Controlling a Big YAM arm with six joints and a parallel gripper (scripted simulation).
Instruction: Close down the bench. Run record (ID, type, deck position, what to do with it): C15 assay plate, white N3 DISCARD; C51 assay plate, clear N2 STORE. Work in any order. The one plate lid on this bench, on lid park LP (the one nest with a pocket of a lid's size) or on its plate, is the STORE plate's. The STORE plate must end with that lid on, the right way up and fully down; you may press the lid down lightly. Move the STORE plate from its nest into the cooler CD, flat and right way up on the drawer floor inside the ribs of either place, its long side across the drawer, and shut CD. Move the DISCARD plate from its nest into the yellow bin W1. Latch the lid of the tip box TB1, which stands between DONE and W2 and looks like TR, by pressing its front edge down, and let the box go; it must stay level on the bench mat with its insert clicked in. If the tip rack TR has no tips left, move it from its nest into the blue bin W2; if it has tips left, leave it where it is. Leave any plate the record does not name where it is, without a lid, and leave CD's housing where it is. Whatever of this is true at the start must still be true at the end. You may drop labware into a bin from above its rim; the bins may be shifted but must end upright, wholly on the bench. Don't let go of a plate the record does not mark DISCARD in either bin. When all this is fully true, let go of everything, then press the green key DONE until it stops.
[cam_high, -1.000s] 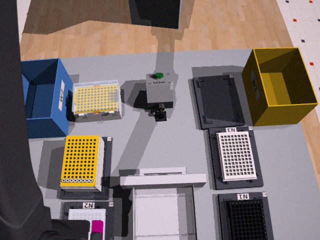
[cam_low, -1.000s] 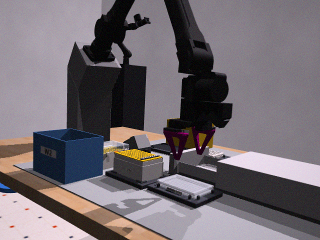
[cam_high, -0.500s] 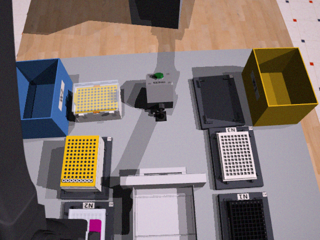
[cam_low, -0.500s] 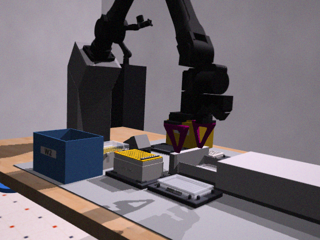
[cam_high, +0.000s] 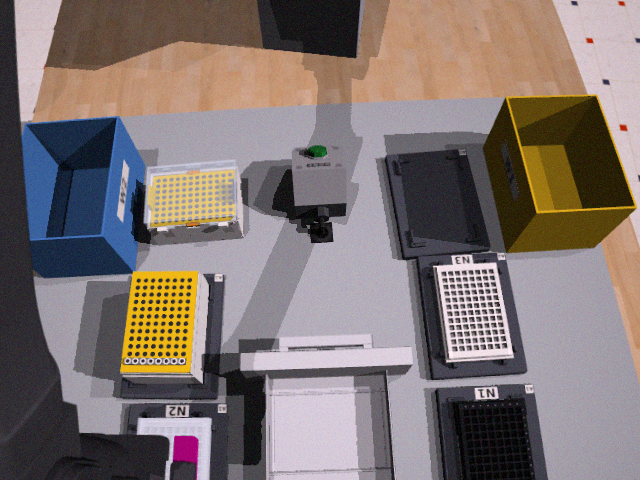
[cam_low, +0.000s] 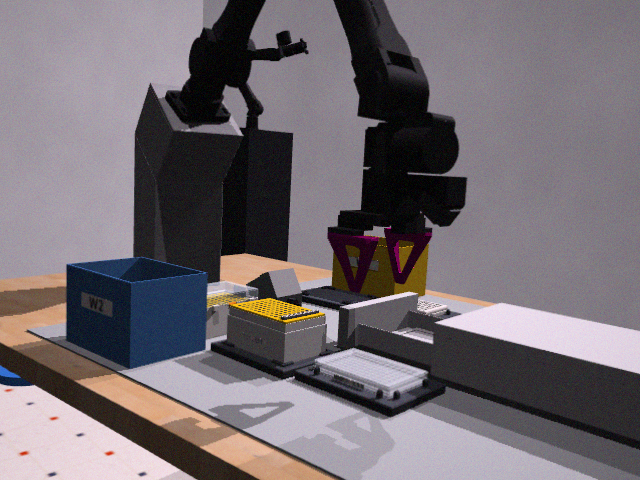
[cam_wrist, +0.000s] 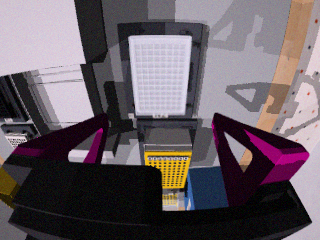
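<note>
The plate lid is 12 cm below my hand and 1 cm behind it. From my hand the other things lie so: tip rack TR: 18 cm behind, 9 cm below, 2 cm to the right; then clear plate: 13 cm below, 1 cm behind; then nest N2: 14 cm below, 1 cm behind.
</note>
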